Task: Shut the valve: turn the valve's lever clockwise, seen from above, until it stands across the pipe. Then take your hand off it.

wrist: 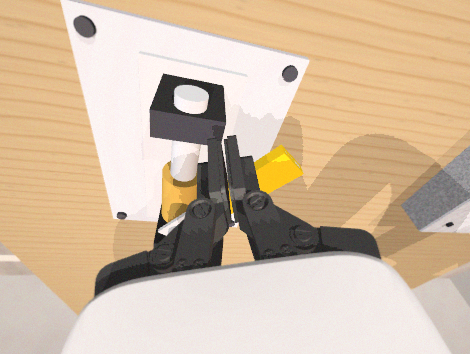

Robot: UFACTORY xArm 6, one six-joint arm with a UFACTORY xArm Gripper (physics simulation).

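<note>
The valve's yellow lever [281,171] shows to the right of my fingers in the wrist view. It sticks out sideways at a slant to the pipe, neither along it nor square across it; its inner part is hidden behind the fingers. The white pipe [185,159] runs from the black block [186,125] to the orange valve body [175,200], which is partly covered by my left finger. My gripper [225,155] is shut and empty, its tips just below the block's right corner, with the lever's free end to their right. Whether a finger touches the lever is hidden.
The valve stands on a white base plate [102,115] with dark bolts at its corners, on the wooden table [380,65]. A grey block with a white face [445,192] stands at the right edge of the view.
</note>
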